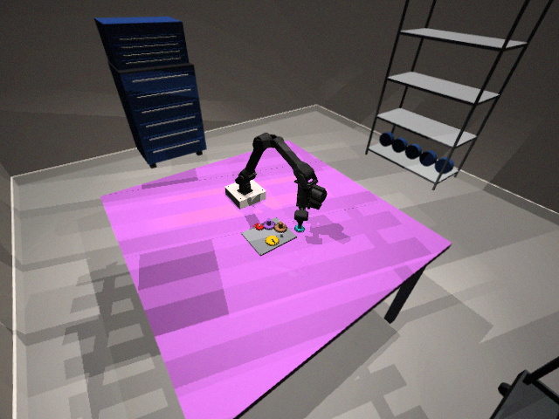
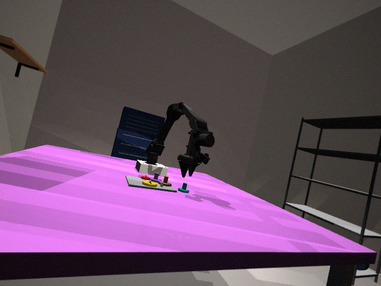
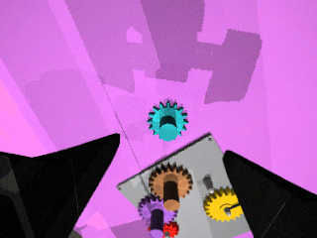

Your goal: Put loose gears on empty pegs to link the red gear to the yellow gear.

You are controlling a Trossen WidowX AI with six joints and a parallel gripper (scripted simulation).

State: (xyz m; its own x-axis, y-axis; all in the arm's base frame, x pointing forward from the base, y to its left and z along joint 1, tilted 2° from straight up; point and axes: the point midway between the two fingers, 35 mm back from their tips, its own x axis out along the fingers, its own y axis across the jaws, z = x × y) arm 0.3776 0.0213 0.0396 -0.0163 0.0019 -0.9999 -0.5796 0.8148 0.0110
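The cyan gear is 50 mm below my gripper tip. The rest, counted from my gripper tip: yellow gear 40 mm behind, 160 mm to the right, 50 mm below; then purple gear 120 mm behind, 90 mm to the right, 50 mm below; then brown gear 70 mm behind, 70 mm to the right, 50 mm below.
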